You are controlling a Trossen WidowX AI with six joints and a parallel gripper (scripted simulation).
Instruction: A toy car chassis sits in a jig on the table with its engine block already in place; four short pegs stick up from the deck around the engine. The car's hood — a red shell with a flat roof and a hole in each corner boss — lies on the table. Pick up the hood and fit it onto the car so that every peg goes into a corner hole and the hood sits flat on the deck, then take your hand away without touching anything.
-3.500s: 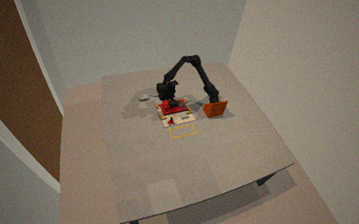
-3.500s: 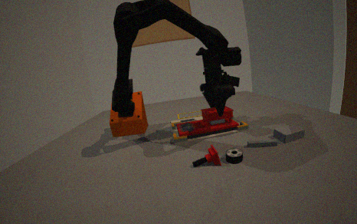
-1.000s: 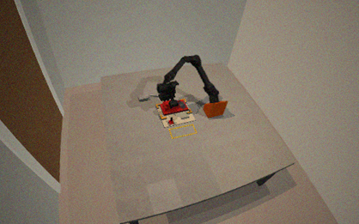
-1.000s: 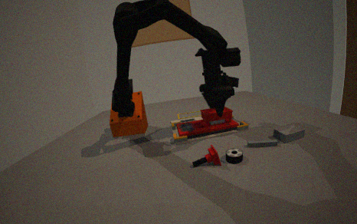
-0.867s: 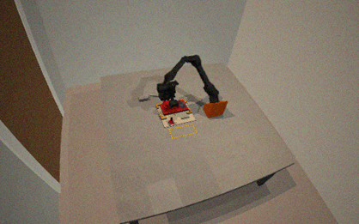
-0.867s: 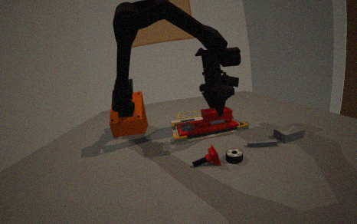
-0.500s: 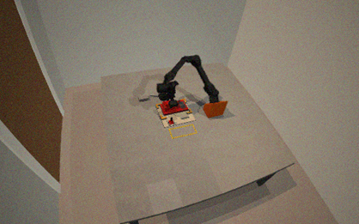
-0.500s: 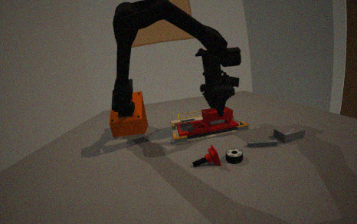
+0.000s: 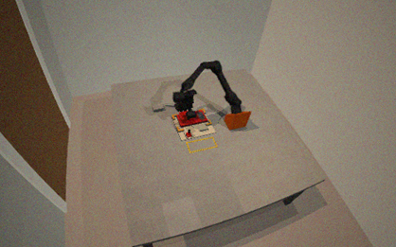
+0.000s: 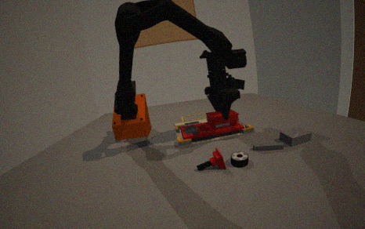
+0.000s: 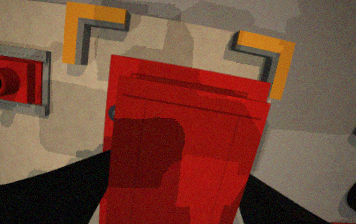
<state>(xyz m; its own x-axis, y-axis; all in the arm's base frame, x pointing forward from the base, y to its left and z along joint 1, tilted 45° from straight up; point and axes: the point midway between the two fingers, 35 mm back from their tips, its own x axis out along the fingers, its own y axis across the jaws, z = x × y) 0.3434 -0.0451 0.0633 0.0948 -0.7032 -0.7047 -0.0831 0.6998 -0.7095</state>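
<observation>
Now: gripper tip 10 mm past the grey engine block and 30 mm above it. From my gripper tip the other things lie so: black wheel (10 mm behind, 200 mm to the right, 40 mm below); red hood (right at my gripper tip); jig (30 mm behind, 30 mm to the left, 40 mm below).
</observation>
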